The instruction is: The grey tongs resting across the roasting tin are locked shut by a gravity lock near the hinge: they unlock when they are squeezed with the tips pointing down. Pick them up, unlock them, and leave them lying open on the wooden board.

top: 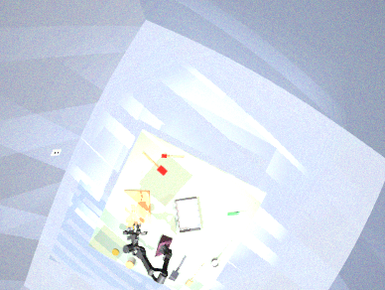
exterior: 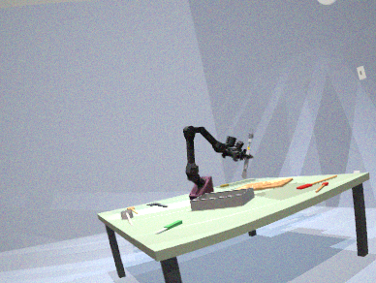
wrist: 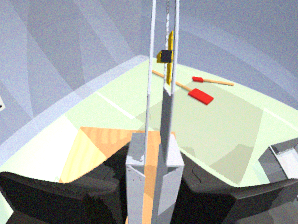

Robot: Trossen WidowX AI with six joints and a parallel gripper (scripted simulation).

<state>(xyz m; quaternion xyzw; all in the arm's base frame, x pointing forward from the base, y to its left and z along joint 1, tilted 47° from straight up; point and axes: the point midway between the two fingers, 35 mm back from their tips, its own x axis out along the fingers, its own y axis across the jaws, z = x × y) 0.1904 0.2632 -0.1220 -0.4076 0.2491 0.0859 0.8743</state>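
Now: the yellow lock piece 6 cm above my gripper tip, 2 cm behind it and 1 cm to the right of it. Round my gripper tip: grey roasting tin 40 cm to the right, 18 cm below, 12 cm ahead; wooden board 20 cm below, 5 cm to the left; red spatula 45 cm ahead, 20 cm below, 2 cm to the left.
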